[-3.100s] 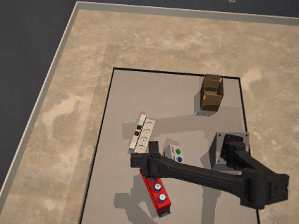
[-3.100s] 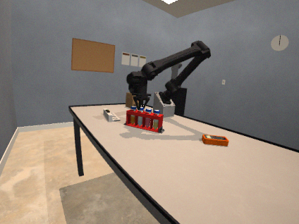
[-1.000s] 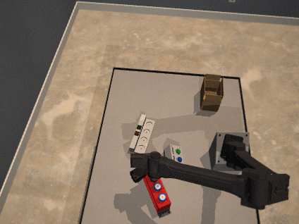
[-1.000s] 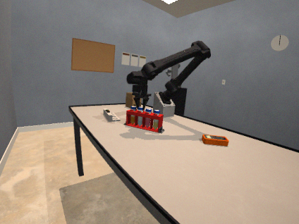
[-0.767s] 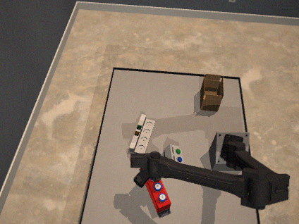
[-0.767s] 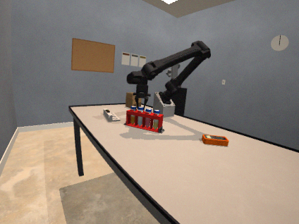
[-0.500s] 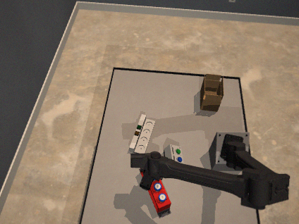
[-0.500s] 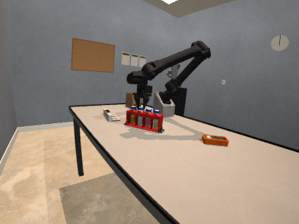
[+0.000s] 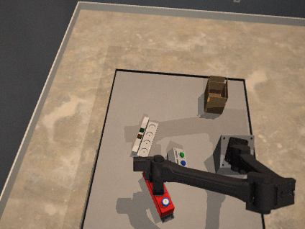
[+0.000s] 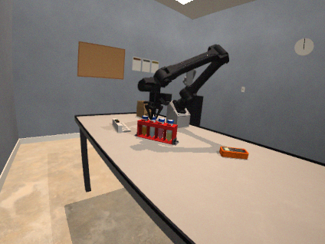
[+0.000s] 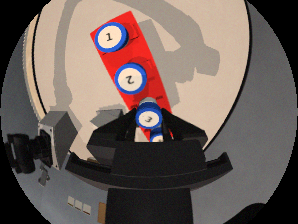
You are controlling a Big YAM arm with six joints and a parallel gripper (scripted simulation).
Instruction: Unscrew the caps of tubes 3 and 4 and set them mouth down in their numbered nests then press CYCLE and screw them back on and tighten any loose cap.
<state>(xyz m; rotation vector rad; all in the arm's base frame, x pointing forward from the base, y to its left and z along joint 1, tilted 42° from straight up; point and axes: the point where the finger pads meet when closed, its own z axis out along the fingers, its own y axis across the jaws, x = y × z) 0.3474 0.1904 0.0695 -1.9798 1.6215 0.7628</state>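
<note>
The blue tube cap lies 30 mm ahead of my hand and 50 mm to the right of it. Also, from my hand: green key 110 mm behind, 170 mm to the right, 50 mm below; key housing 100 mm behind, 150 mm to the right, 70 mm below; blue key 120 mm behind, 130 mm to the right, 50 mm below.
</note>
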